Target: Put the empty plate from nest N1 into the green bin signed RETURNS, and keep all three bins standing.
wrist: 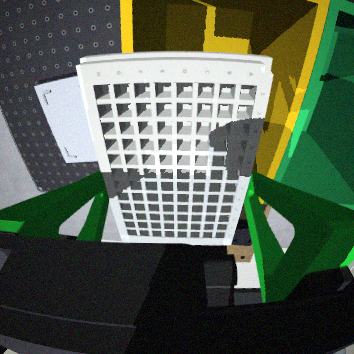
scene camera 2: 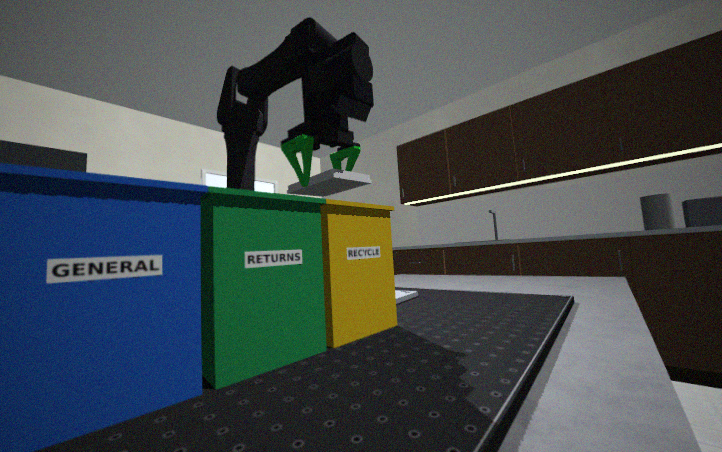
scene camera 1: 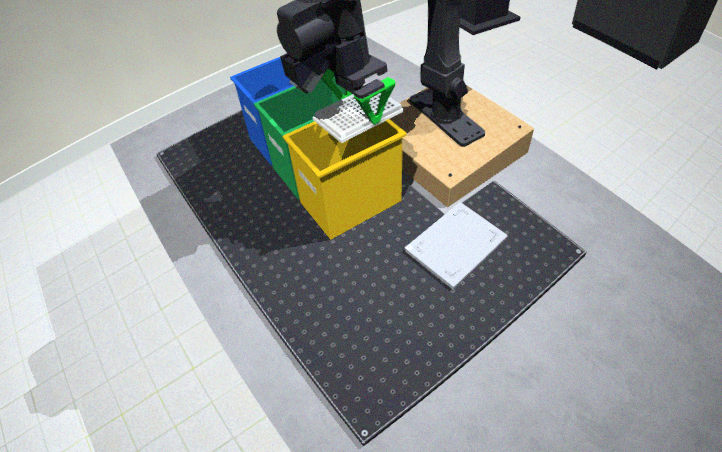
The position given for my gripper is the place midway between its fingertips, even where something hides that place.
In view: my gripper (scene camera 2: 325,187), a yellow recycle bin (scene camera 1: 341,185) and a green returns bin (scene camera 2: 262,290).
The yellow recycle bin is seen too in the wrist view (wrist: 292,41) and in scene camera 2 (scene camera 2: 359,289). The green returns bin is seen too in the wrist view (wrist: 310,162) and in scene camera 1 (scene camera 1: 291,109). My gripper also shows in the wrist view (wrist: 175,177) and in scene camera 1 (scene camera 1: 361,112).
